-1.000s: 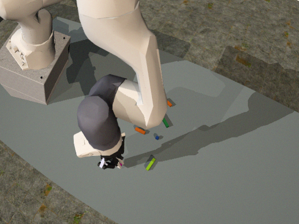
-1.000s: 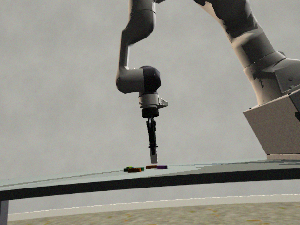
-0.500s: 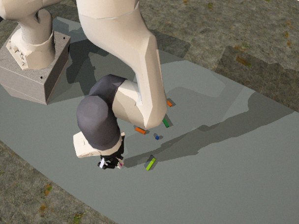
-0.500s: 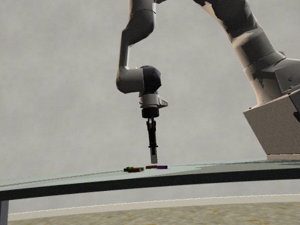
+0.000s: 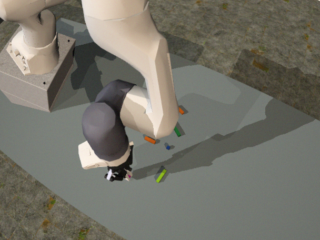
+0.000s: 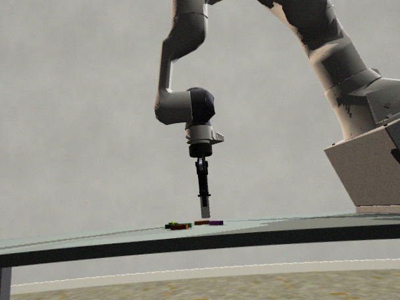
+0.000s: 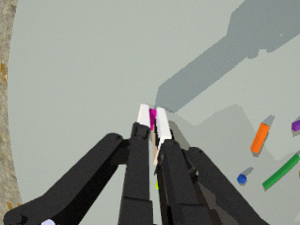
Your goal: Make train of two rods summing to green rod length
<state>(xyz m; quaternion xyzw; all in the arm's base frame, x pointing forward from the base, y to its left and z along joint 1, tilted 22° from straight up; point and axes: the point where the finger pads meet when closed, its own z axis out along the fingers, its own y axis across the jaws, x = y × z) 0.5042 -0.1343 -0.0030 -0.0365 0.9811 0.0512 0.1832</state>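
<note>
The magenta rod is 30 mm below my hand. Round my hand: lime rod (90 mm ahead, 70 mm to the left, 40 mm below); then purple rod (60 mm behind, 240 mm to the left, 40 mm below); then blue rod (60 mm ahead, 160 mm to the left, 40 mm below).
</note>
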